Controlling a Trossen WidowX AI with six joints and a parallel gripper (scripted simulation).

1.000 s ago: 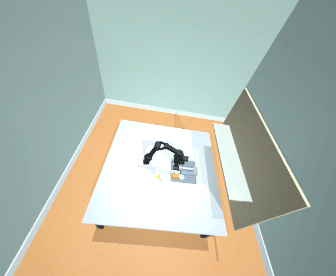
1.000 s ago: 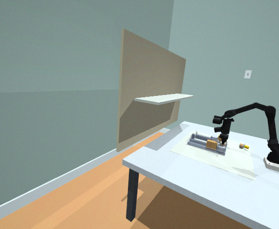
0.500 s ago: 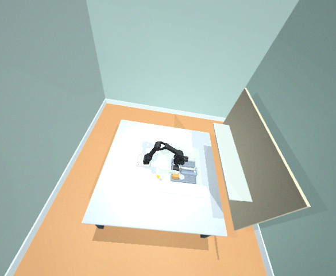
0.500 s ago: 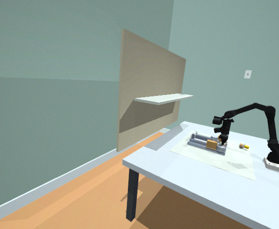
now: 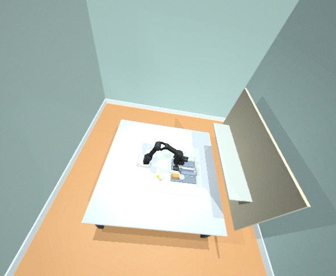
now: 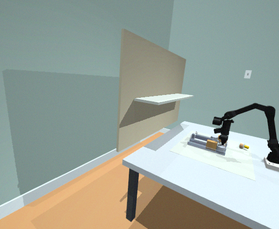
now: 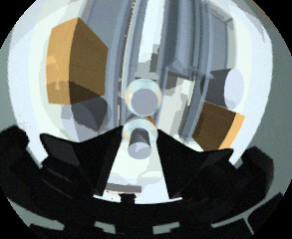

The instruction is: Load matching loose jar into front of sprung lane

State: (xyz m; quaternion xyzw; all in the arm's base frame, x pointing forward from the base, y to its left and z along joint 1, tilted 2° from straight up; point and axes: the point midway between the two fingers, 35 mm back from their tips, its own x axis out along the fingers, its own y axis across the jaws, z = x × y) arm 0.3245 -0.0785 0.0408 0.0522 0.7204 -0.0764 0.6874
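Now: the grey pusher rack 14 cm ahead of my gripper tip, 5 cm to the right of it and 2 cm below it. From my gripper tip the other things lie so: white shelf 50 cm ahead, 33 cm above, 7 cm to the right.
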